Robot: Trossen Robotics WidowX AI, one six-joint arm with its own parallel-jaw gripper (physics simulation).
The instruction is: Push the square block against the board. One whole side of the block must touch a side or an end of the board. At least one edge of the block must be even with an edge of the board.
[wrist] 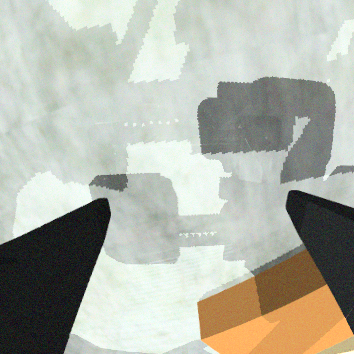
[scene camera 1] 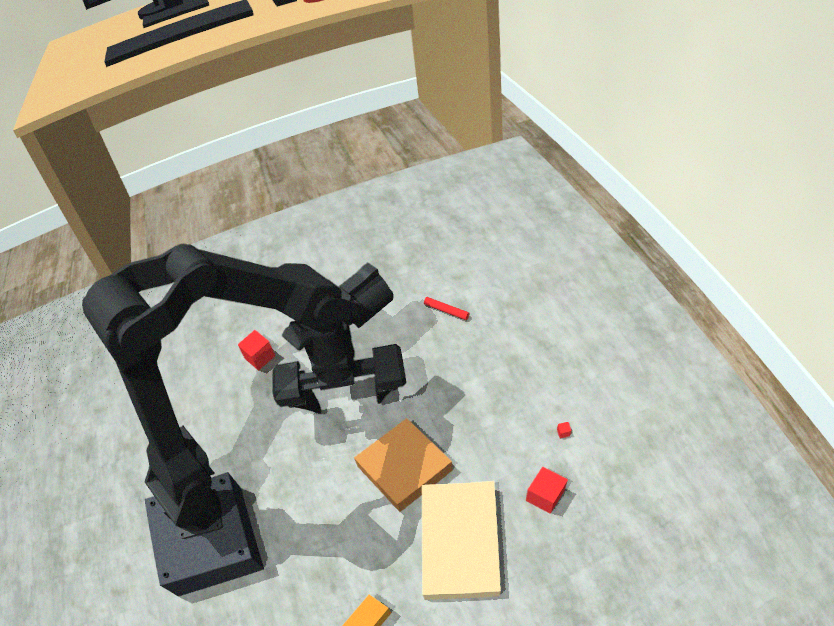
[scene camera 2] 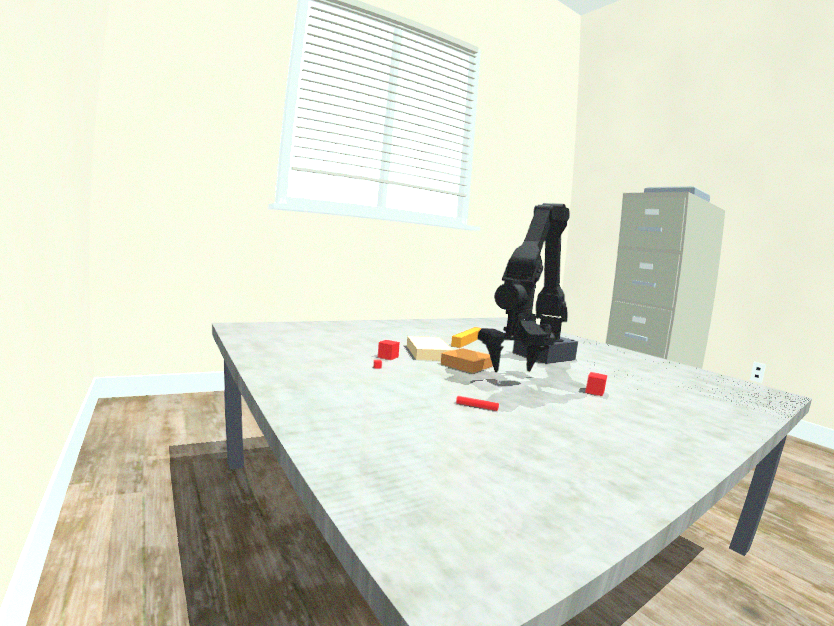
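Pixels of known places: gripper, between the fingertips: (wrist: 198, 202) (scene camera 1: 349, 406) (scene camera 2: 512, 371); arm's base, origin of its link: (scene camera 1: 198, 513).
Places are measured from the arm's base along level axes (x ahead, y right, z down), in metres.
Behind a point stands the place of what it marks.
Observation:
The square block (scene camera 1: 404, 458) {x 0.302, y -0.003, z 0.027 m} (scene camera 2: 463, 358) {x 0.336, y -0.034, z 0.027 m} (wrist: 260, 330) {x 0.276, y -0.027, z 0.027 m} is orange-brown and lies flat, turned at an angle to the board. The cream rectangular board (scene camera 1: 461, 539) {x 0.333, y 0.141, z 0.027 m} (scene camera 2: 427, 345) {x 0.355, y 0.106, z 0.027 m} lies flat; one corner is at the block's near right side in scene view 1, touching or very close. No whole side of the block lies along the board. A sliver of the board shows at the lower right of the wrist view. My gripper (scene camera 1: 350, 405) {x 0.253, y -0.126, z 0.041 m} (scene camera 2: 513, 370) {x 0.253, y -0.126, z 0.041 m} (wrist: 198, 202) {x 0.253, y -0.126, z 0.041 m} is open and empty, fingers pointing down, above the table on the block's far side from the board. The right finger hides part of the block in the wrist view.
A red cube (scene camera 1: 546, 489) {x 0.461, y 0.122, z 0.016 m} (scene camera 2: 388, 349) {x 0.477, y 0.096, z 0.030 m} and a tiny red cube (scene camera 1: 563, 429) {x 0.531, y 0.036, z 0.040 m} (scene camera 2: 377, 363) {x 0.538, y 0.026, z 0.044 m} lie right of the board. Another red cube (scene camera 1: 256, 350) {x 0.135, y -0.268, z 0.016 m} (scene camera 2: 596, 384) {x 0.148, y -0.298, z 0.032 m} is behind the gripper. A red rod (scene camera 1: 446, 308) {x 0.457, y -0.251, z 0.043 m} (scene camera 2: 477, 403) {x 0.462, y -0.261, z 0.047 m} and a yellow-orange bar (scene camera 1: 368, 611) {x 0.189, y 0.195, z 0.025 m} (scene camera 2: 465, 336) {x 0.162, y 0.199, z 0.028 m} also lie on the table.

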